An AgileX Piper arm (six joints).
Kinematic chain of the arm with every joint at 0, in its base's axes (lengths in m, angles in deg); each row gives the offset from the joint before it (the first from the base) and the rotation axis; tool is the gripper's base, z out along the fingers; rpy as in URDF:
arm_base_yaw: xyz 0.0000 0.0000 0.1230 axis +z
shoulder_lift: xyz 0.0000 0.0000 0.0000 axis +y
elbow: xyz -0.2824 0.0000 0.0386 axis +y
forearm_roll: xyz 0.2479 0.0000 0.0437 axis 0.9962 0 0.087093
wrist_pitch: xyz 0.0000 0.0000 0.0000 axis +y
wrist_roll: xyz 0.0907 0.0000 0.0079 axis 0.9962 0 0.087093
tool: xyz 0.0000 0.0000 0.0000 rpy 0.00 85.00 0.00
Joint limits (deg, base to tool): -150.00..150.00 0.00..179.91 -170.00..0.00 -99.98..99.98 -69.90..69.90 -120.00..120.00
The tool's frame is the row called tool.
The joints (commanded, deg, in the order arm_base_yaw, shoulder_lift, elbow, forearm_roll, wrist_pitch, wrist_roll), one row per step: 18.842, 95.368, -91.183, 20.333, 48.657, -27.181; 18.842, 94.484, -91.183, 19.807, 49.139, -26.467; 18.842, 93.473, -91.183, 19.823, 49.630, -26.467; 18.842, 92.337, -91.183, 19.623, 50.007, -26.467; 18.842, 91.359, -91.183, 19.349, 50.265, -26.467; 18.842, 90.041, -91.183, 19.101, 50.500, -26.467; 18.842, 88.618, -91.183, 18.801, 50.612, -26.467; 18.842, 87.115, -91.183, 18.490, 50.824, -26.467
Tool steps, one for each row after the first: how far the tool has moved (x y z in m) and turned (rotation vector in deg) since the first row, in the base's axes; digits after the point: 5 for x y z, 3 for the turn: -0.00394, -0.00179, 0.00507, 0.033, -0.249, -0.341; -0.00868, -0.00320, 0.01110, 0.221, -0.765, -0.174; -0.01383, -0.00506, 0.01785, 0.280, -1.571, -0.058; -0.01823, -0.00681, 0.02360, 0.254, -2.357, 0.010; -0.02423, -0.00907, 0.03138, 0.368, -3.476, 0.063; -0.03070, -0.01161, 0.03976, 0.507, -4.820, 0.064; -0.03785, -0.01436, 0.04831, 0.627, -6.155, 0.087
